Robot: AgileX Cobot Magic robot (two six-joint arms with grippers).
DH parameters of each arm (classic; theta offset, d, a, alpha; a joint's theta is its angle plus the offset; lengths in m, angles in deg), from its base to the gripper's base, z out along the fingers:
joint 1: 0 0.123 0 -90
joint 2: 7.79 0 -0.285 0
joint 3: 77.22 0 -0.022 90
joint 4: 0 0.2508 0 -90
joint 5: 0 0 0.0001 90
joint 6: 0 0.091 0 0
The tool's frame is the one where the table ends.
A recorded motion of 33 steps. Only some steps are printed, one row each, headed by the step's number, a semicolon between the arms.
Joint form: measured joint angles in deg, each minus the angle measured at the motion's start. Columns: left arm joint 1, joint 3, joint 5, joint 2, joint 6, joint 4; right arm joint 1, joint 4, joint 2, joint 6, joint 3, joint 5.
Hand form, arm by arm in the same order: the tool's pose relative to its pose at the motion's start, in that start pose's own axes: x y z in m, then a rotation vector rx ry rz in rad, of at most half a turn. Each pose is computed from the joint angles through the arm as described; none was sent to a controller.
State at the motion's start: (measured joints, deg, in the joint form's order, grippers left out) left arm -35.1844 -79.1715 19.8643 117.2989 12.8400 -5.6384; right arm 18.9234 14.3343 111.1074 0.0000 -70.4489 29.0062
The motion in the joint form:
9: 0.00 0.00 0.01 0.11 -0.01 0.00; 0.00 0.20 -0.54 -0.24 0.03 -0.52
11: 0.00 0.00 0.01 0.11 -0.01 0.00; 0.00 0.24 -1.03 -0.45 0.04 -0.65
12: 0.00 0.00 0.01 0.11 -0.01 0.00; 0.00 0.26 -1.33 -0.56 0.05 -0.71
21: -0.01 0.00 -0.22 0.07 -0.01 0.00; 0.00 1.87 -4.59 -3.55 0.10 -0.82
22: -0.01 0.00 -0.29 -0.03 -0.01 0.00; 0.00 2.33 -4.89 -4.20 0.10 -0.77
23: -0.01 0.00 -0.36 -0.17 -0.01 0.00; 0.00 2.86 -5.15 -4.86 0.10 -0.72
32: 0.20 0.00 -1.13 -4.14 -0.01 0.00; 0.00 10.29 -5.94 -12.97 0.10 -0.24
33: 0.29 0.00 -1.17 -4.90 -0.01 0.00; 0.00 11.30 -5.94 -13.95 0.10 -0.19
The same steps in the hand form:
9: 0.0005 0.0000 0.0007 0.0003 0.0021 -0.0002; -0.0018 0.0008 -0.0034 -0.0036 -0.0177 -0.0022
11: 0.0005 0.0000 0.0007 0.0003 0.0021 -0.0002; -0.0030 0.0014 -0.0066 -0.0057 -0.0281 -0.0062
12: 0.0005 0.0000 0.0007 0.0003 0.0021 -0.0002; -0.0037 0.0018 -0.0085 -0.0069 -0.0341 -0.0085
21: -0.0001 0.0000 0.0005 -0.0006 -0.0025 -0.0001; -0.0096 0.0069 -0.0298 -0.0309 -0.0909 -0.0431
22: -0.0006 0.0000 -0.0002 -0.0011 -0.0055 0.0000; -0.0100 0.0076 -0.0318 -0.0356 -0.0954 -0.0483
23: -0.0013 0.0001 -0.0011 -0.0017 -0.0091 0.0001; -0.0104 0.0084 -0.0335 -0.0408 -0.0992 -0.0524
32: -0.0173 0.0031 -0.0280 -0.0160 -0.0906 -0.0005; -0.0113 0.0150 -0.0392 -0.1043 -0.1129 -0.0852
33: -0.0200 0.0039 -0.0333 -0.0190 -0.1044 -0.0013; -0.0113 0.0157 -0.0393 -0.1127 -0.1137 -0.0873

